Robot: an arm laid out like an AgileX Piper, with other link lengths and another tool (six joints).
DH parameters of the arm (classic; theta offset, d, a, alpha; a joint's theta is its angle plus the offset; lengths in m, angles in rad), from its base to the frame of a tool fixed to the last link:
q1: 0 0.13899 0 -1.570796
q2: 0.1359 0 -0.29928 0
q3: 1.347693 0 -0.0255 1.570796
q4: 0 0.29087 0 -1.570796
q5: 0 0 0 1.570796
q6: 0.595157 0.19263 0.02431 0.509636
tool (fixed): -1.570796 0.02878 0 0
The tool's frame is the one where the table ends.
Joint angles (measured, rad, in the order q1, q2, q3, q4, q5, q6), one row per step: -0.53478 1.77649 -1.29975 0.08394 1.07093 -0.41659; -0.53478 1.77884 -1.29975 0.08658 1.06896 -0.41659; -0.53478 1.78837 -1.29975 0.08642 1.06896 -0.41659; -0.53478 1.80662 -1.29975 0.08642 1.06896 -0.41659; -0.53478 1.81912 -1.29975 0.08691 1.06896 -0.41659; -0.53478 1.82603 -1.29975 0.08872 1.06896 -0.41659; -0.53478 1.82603 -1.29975 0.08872 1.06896 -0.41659; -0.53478 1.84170 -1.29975 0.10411 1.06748 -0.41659; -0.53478 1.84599 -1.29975 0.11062 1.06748 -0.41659; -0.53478 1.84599 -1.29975 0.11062 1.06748 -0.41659; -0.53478 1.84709 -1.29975 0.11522 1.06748 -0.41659; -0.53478 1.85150 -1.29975 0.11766 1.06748 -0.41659
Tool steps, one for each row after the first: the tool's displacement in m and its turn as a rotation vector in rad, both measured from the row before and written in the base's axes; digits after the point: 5 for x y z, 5 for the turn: 0.00060 0.00026 -0.00087 0.00224 -0.00088 -0.00116; -0.00024 0.00010 -0.00359 0.00473 0.00827 0.00006; -0.00051 0.00030 -0.00687 0.00930 0.01570 0.00000; -0.00036 0.00033 -0.00470 0.00675 0.01053 -0.00020; -0.00005 0.00046 -0.00258 0.00493 0.00511 -0.00076; 0.00000 0.00000 0.00000 0.00000 0.00000 0.00000; 0.00131 0.00285 -0.00576 0.01912 0.00517 -0.00678; 0.00052 0.00123 -0.00154 0.00721 0.00071 -0.00287; 0.00000 0.00000 0.00000 0.00000 0.00000 0.00000; 0.00045 0.00082 -0.00036 0.00411 -0.00115 -0.00204; 0.00007 0.00053 -0.00162 0.00413 0.00268 -0.00109
